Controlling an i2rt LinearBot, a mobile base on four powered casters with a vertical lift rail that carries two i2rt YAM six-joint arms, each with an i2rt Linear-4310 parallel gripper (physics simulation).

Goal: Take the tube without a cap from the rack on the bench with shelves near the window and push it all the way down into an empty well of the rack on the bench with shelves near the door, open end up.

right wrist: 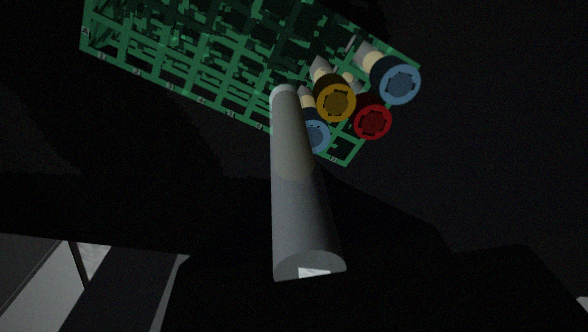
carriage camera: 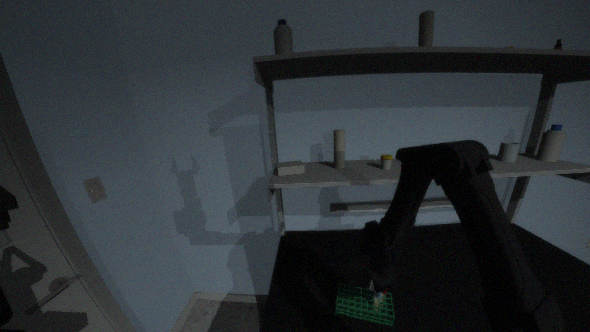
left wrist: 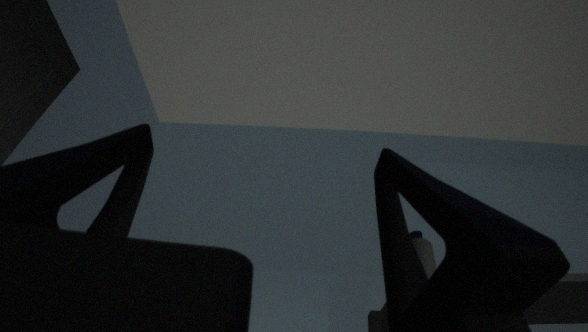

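Observation:
My right gripper [carriage camera: 378, 275] is shut on the clear uncapped tube [carriage camera: 371, 286] [right wrist: 302, 200]. The tube's wide open end faces the right wrist camera, and its rounded end points down toward the green rack [carriage camera: 350, 313] [right wrist: 215, 107]. In the right wrist view that end overlaps the rack's edge near the label 6; its height above the rack is unclear. The dark fingers barely show there. Capped tubes stand at one end of the rack: blue [right wrist: 400, 84], yellow [right wrist: 336, 102], red [right wrist: 372, 121] and another blue [right wrist: 319, 136], partly hidden. My left gripper [left wrist: 266, 148] is open and empty, facing wall and ceiling.
The rack stands on a dark bench top [carriage camera: 310, 260]. Above its back are a lower shelf [carriage camera: 320, 184] with a bottle [carriage camera: 551, 145], a cylinder [carriage camera: 339, 149] and a small box [carriage camera: 291, 168], and an upper shelf [carriage camera: 350, 62]. The right arm [carriage camera: 475, 210] reaches over the bench.

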